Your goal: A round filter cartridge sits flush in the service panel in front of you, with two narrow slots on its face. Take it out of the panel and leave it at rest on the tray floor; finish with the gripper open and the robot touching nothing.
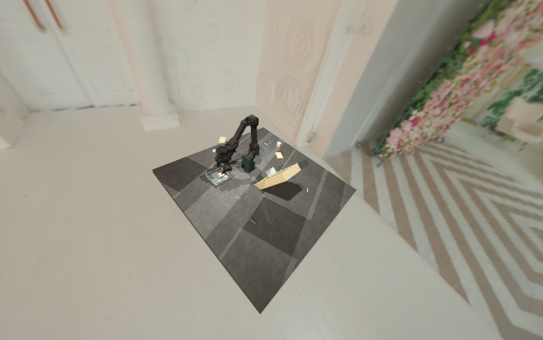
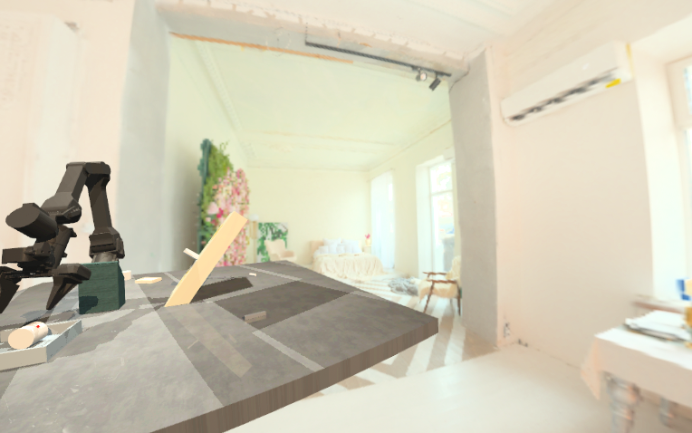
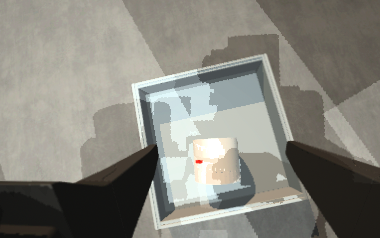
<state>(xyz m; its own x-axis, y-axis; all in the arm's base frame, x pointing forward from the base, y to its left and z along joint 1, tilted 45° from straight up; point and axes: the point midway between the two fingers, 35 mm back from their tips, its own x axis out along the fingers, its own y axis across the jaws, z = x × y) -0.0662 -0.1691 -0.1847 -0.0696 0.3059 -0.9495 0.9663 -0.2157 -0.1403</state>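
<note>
Right now the round filter cartridge is 60 mm below my gripper tip and 20 mm to the left of it. From my gripper tip the other things lie so: beige service panel: 400 mm ahead, 240 mm to the left, 70 mm above; then tray: 80 mm below, 10 mm to the right.
</note>
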